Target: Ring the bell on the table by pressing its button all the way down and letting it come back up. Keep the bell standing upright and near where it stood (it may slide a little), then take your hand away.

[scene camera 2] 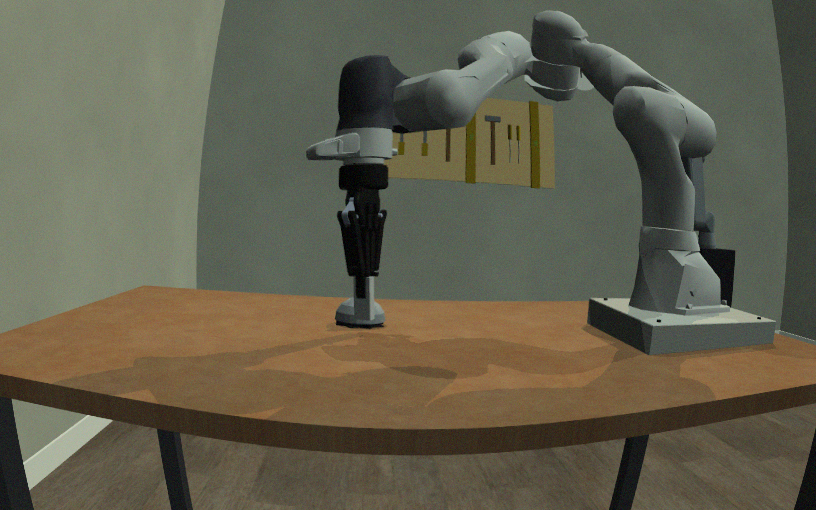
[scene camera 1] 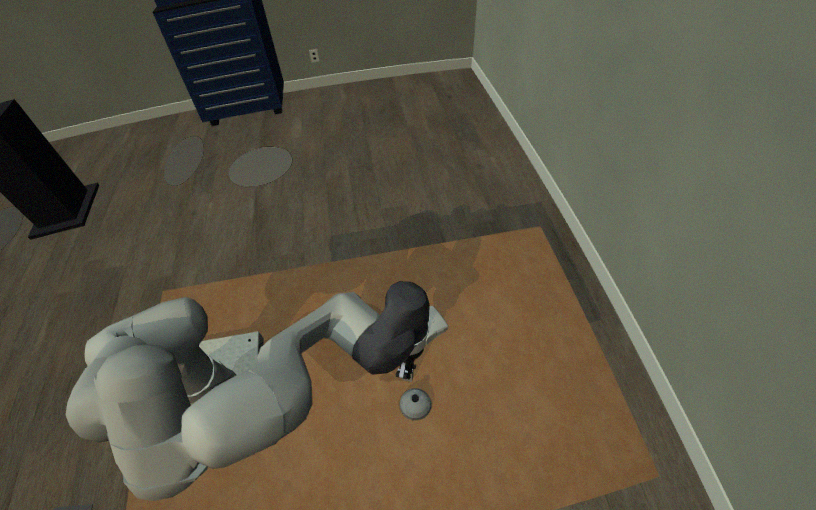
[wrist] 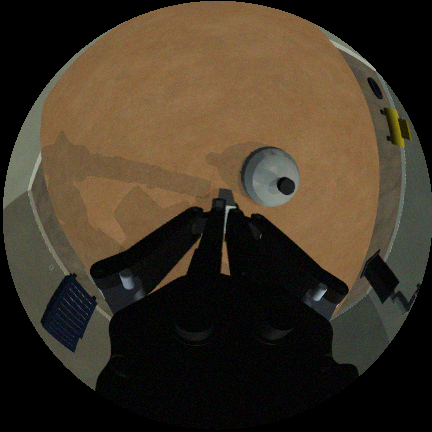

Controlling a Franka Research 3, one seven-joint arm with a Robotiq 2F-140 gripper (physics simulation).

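Note:
The bell (scene camera 1: pixel 415 408) (scene camera 2: pixel 343 313) (wrist: pixel 264 172) is a small light-grey dome on a dark base. It stands upright on the brown table (scene camera 1: pixel 511 390) (scene camera 2: pixel 198 318) (wrist: pixel 200 75). Its black button (scene camera 1: pixel 415 397) (wrist: pixel 285 186) stands up from the top; in scene camera 2 my fingers hide it. My gripper (scene camera 1: pixel 404 375) (scene camera 2: pixel 364 317) (wrist: pixel 223 198) points down, shut and empty. Its fingertips are low, beside the bell and not over the button. A small gap shows between them and the bell in scene camera 1 and the wrist view. In scene camera 2 they stand in front of the dome.
The arm's base plate (scene camera 1: pixel 237 348) (scene camera 2: pixel 619 330) is on the table, to the right in scene camera 2. A blue drawer cabinet (scene camera 1: pixel 219 60) (wrist: pixel 69 312) stands on the floor away from the table. A tool board (scene camera 2: pixel 511 171) hangs on the wall.

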